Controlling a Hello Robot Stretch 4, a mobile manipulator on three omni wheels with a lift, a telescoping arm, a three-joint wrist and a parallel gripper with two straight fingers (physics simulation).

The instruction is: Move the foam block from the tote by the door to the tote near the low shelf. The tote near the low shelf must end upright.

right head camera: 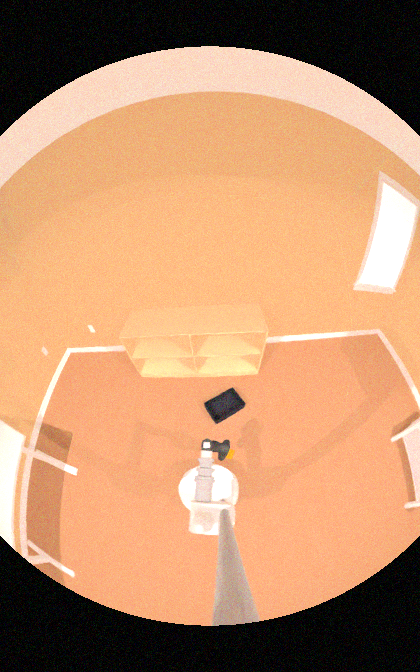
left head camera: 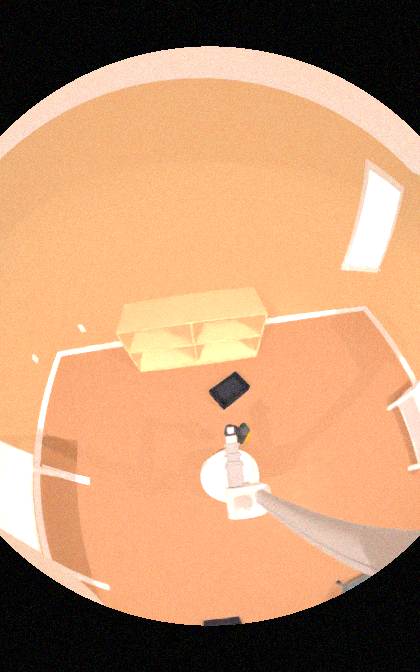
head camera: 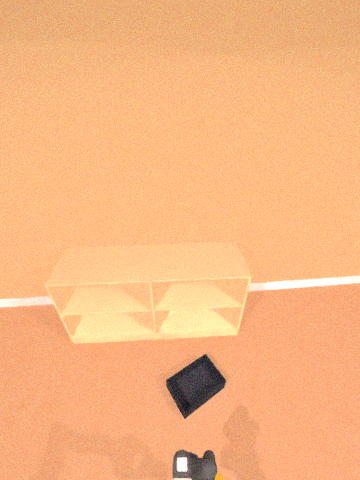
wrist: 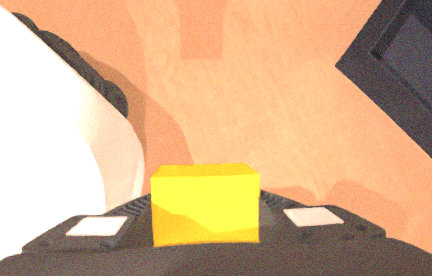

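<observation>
The yellow foam block is held between the two dark fingers of my gripper, which is shut on it, above the floor beside my base. The black tote near the low shelf stands upright on the floor, turned at an angle, a short way ahead of the gripper. The inside that shows in the head view holds no block. Part of another dark tote shows at the bottom edge of the left head view, behind my base.
The low shelf stands against the wall behind the near tote. My white base is beside the gripper. White furniture stands at the right, and a white table at the left.
</observation>
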